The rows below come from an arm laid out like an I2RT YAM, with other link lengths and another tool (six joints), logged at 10 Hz.
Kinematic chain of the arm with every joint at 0, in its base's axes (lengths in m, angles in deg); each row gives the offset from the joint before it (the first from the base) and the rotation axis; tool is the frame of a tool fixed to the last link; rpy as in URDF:
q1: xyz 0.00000 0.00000 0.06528 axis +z
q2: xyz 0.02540 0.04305 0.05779 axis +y
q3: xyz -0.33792 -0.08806 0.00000 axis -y
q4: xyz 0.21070 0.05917 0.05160 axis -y
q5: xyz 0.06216 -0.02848 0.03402 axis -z
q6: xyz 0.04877 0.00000 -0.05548 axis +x
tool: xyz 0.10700 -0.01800 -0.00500 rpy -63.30 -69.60 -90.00
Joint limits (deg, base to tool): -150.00..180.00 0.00..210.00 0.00..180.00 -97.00..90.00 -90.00..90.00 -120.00..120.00
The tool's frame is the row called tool.
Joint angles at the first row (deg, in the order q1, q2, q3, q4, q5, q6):
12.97 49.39 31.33 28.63 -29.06 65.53
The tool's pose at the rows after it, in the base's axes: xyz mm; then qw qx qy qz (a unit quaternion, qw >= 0):
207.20 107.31 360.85 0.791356 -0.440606 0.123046 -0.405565
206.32 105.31 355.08 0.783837 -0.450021 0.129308 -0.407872
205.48 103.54 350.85 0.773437 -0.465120 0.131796 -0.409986
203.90 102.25 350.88 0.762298 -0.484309 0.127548 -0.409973
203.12 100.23 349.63 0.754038 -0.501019 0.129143 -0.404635
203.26 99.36 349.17 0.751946 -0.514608 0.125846 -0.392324
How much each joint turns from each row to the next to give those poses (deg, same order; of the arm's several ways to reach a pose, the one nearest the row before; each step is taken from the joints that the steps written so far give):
0.21 0.00 -0.02 0.01 0.62 -0.34
0.00 -0.49 -0.01 -2.10 0.61 -0.95
-0.08 -0.38 0.92 -3.51 0.27 -1.79
-0.50 -0.27 2.25 -4.92 -0.70 -2.52
-1.50 0.15 1.93 -4.21 -1.82 -1.55
-2.65 0.82 1.59 -2.68 -4.02 -1.18

